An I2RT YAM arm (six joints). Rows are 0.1 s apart.
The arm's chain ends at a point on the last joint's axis. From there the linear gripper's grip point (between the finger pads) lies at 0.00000 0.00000 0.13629 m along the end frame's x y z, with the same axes.
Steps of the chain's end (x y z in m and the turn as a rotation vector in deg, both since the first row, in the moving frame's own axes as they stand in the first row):
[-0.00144 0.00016 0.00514 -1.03 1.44 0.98]
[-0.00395 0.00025 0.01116 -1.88 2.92 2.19]
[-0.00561 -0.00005 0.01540 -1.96 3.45 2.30]
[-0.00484 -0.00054 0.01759 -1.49 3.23 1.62]
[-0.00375 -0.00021 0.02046 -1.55 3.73 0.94]
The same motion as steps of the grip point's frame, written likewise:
[0.00196 0.00264 0.00507 -1.03 1.44 0.98]
[0.00290 0.00485 0.01091 -1.88 2.92 2.19]
[0.00249 0.00477 0.01507 -1.96 3.45 2.30]
[0.00279 0.00311 0.01733 -1.49 3.23 1.62]
[0.00508 0.00355 0.02012 -1.55 3.73 0.94]

